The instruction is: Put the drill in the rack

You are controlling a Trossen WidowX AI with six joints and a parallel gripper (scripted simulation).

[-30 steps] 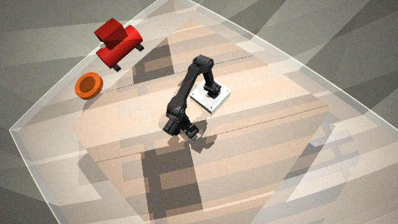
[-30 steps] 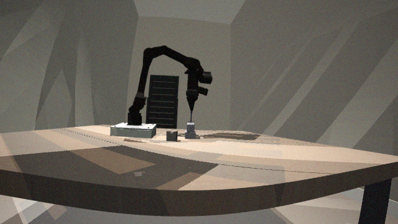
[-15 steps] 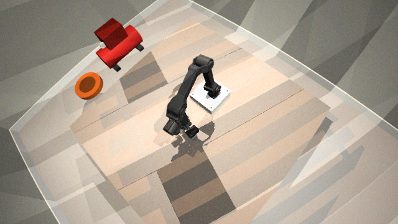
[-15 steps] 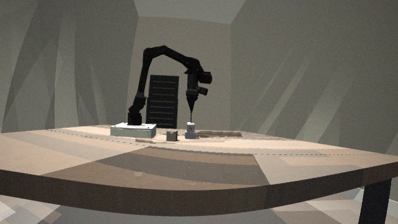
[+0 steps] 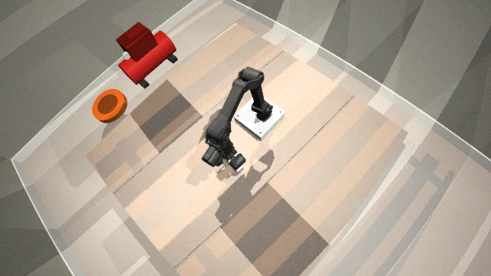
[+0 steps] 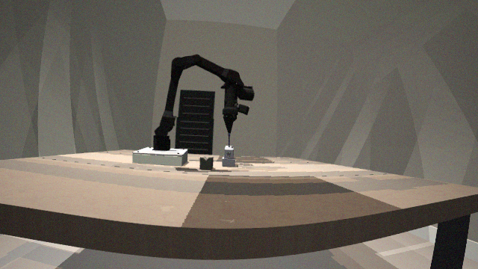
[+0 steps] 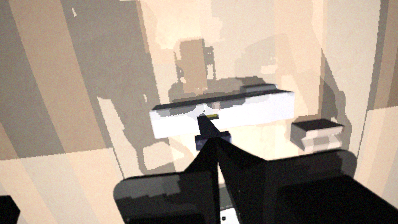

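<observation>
Right now the key is 30 mm below my gripper tip. Round my gripper tip: rack (80 mm behind, 190 mm to the right, 120 mm below); drill (50 mm to the right, 80 mm below).
</observation>
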